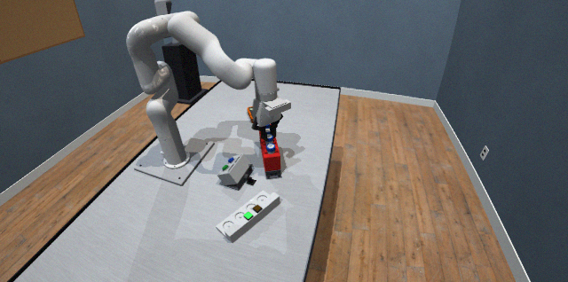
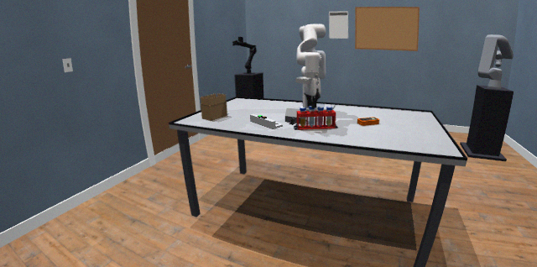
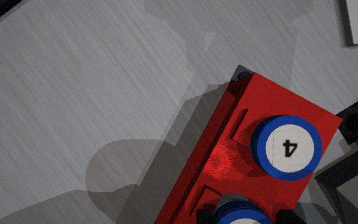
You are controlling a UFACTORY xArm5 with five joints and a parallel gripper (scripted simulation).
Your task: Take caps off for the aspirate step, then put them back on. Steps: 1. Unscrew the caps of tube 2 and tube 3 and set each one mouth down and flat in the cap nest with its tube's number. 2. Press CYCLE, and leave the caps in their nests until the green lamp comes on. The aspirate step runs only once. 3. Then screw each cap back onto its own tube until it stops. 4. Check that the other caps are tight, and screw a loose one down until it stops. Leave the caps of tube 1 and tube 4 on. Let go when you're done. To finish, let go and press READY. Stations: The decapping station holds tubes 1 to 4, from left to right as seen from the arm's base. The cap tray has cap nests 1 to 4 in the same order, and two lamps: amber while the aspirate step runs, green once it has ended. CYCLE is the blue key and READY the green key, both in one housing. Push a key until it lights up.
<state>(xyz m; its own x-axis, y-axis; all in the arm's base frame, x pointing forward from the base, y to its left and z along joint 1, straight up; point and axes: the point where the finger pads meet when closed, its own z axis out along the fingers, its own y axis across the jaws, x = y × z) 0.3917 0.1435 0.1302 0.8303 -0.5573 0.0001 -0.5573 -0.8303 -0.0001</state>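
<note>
Now: hand 20 mm past the blue-rimmed cap, 50 mm to the right of it and 30 mm above it. Also, from my hand: grey key housing 100 mm behind, 130 mm to the right, 90 mm below; then blue key 120 mm behind, 110 mm to the right, 80 mm below; then green key 120 mm behind, 160 mm to the right, 80 mm below.
</note>
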